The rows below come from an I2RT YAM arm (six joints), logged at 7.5 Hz.
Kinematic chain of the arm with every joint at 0, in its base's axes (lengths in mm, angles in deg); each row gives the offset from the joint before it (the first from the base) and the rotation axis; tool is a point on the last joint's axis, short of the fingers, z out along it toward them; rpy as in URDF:
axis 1: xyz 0 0 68 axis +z
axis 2: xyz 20 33.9 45.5 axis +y
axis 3: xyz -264 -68.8 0 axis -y
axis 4: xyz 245 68.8 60 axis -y
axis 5: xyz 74 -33.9 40.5 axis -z
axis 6: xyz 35.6 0 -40.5 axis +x
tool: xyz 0 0 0 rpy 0 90 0
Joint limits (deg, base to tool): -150..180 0..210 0..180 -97..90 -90..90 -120..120
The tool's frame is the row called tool.
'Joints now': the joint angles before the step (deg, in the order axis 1, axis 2, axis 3, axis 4, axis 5, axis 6). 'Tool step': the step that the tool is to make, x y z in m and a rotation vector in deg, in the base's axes. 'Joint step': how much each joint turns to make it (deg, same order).
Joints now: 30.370 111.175 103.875 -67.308 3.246 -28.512
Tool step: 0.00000 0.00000 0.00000 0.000 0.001 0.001
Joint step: 0.000 0.000 0.001 -0.001 -0.001 -0.001
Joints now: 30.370 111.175 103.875 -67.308 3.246 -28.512
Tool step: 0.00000 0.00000 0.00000 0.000 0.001 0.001
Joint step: 0.000 0.000 0.001 -0.001 -0.001 -0.001
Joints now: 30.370 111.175 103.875 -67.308 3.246 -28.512
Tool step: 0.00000 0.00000 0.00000 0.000 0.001 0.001
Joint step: 0.000 0.000 0.001 -0.001 -0.001 -0.001
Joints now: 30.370 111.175 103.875 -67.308 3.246 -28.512
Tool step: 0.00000 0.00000 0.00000 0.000 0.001 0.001
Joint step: 0.000 0.000 0.001 -0.001 -0.001 -0.001
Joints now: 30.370 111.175 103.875 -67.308 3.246 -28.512
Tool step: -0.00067 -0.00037 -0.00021 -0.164 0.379 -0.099
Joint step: 0.001 0.001 0.001 -0.416 -0.022 0.110
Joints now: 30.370 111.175 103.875 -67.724 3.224 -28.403
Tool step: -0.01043 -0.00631 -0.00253 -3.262 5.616 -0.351
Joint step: -0.022 -0.001 -0.002 -6.512 0.044 0.328
